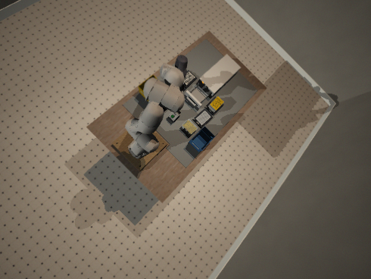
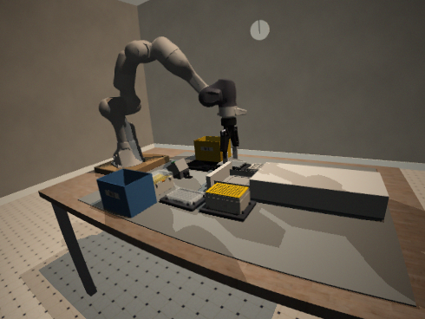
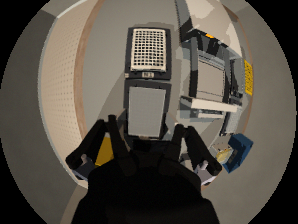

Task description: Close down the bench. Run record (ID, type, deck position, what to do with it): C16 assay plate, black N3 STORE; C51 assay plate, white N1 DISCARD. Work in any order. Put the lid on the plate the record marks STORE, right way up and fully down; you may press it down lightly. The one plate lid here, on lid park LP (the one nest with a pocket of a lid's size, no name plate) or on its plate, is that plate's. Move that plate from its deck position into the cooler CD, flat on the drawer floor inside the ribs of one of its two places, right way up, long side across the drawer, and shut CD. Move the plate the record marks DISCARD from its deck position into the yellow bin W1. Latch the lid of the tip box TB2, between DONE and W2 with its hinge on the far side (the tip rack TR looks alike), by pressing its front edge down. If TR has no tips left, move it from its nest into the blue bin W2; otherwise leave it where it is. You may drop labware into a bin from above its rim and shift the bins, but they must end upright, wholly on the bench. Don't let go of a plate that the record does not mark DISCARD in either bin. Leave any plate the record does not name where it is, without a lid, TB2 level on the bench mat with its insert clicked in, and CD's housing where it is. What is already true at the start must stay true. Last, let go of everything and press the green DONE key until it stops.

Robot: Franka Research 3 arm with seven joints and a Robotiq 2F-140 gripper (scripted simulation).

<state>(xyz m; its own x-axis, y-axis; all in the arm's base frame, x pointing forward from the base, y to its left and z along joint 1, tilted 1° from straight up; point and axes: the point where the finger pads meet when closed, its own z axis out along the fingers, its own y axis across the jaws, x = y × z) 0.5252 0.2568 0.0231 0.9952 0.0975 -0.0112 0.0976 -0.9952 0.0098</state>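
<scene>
Now: the grey plate lid 40 mm below my hand. The rest, counted from my hand: white assay plate (170 mm ahead, 20 mm to the left, 40 mm below); yellow bin W1 (200 mm behind, 110 mm to the left, 20 mm below); cooler drawer (180 mm ahead, 170 mm to the right, 40 mm below).
</scene>
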